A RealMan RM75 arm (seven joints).
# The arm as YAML. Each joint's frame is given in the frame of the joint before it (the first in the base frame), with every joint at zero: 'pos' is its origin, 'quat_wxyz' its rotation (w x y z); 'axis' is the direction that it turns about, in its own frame. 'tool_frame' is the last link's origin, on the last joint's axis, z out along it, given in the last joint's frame.
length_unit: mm
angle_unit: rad
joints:
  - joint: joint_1
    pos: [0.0, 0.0, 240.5]
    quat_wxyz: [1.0, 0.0, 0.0, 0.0]
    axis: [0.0, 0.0, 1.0]
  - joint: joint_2
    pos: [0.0, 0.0, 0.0]
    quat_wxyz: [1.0, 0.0, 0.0, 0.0]
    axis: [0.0, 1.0, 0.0]
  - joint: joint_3
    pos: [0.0, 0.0, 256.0]
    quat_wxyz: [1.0, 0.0, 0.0, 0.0]
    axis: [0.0, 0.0, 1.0]
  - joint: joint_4
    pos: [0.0, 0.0, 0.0]
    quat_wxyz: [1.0, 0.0, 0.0, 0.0]
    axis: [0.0, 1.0, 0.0]
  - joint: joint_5
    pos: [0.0, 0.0, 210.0]
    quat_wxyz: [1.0, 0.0, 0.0, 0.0]
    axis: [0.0, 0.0, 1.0]
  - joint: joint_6
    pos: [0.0, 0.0, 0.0]
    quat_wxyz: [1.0, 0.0, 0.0, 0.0]
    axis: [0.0, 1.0, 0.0]
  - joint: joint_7
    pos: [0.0, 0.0, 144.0]
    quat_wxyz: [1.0, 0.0, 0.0, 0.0]
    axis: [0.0, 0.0, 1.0]
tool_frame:
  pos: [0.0, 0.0, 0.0]
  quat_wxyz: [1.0, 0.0, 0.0, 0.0]
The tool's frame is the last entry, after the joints.
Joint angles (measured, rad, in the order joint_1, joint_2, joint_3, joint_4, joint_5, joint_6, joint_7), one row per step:
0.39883, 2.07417, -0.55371, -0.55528, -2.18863, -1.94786, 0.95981
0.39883, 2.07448, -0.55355, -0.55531, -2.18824, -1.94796, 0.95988
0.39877, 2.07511, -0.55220, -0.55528, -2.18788, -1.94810, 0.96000
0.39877, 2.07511, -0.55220, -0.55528, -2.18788, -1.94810, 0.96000
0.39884, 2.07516, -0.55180, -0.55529, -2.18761, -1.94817, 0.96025
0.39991, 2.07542, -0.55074, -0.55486, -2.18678, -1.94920, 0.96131
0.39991, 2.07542, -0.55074, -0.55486, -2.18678, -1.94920, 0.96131
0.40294, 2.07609, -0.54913, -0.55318, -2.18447, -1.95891, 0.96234
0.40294, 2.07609, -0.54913, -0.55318, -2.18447, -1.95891, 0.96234
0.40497, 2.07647, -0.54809, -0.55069, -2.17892, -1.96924, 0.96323
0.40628, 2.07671, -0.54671, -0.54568, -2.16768, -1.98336, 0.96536
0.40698, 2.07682, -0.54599, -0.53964, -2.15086, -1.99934, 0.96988
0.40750, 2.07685, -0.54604, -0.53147, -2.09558, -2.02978, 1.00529
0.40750, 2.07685, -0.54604, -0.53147, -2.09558, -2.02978, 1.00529
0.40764, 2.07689, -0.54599, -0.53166, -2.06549, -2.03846, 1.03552
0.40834, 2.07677, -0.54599, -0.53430, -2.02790, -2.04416, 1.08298
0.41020, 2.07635, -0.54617, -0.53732, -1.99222, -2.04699, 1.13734
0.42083, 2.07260, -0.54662, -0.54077, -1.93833, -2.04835, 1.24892
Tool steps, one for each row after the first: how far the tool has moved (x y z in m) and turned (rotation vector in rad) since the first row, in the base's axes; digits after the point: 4 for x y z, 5 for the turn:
-0.0001, 0.0000, -0.0001, 0.00023, 0.00064, -0.00008
-0.0002, 0.0000, -0.0001, 0.00120, 0.00204, -0.00085
-0.0002, 0.0000, -0.0001, 0.00120, 0.00204, -0.00085
-0.0003, 0.0001, -0.0001, 0.00154, 0.00245, -0.00114
-0.0007, 0.0004, -0.0001, 0.00152, 0.00468, -0.00119
-0.0007, 0.0004, -0.0001, 0.00152, 0.00468, -0.00119
-0.0026, 0.0003, 0.0002, -0.00255, 0.01529, 0.00388
-0.0026, 0.0003, 0.0002, -0.00255, 0.01529, 0.00388
-0.0044, 0.0001, 0.0007, -0.00517, 0.02844, 0.00825
-0.0068, -0.0004, 0.0016, -0.00718, 0.04956, 0.01138
-0.0096, -0.0010, 0.0028, -0.00824, 0.07595, 0.01282
-0.0160, 0.0000, 0.0072, -0.00765, 0.13967, -0.00301
-0.0160, 0.0000, 0.0072, -0.00765, 0.13967, -0.00301
-0.0187, 0.0017, 0.0098, -0.00778, 0.16694, -0.02107
-0.0216, 0.0047, 0.0133, -0.01076, 0.19727, -0.05105
-0.0243, 0.0080, 0.0168, -0.01894, 0.22547, -0.08540
-0.0295, 0.0154, 0.0230, -0.05153, 0.26920, -0.15141

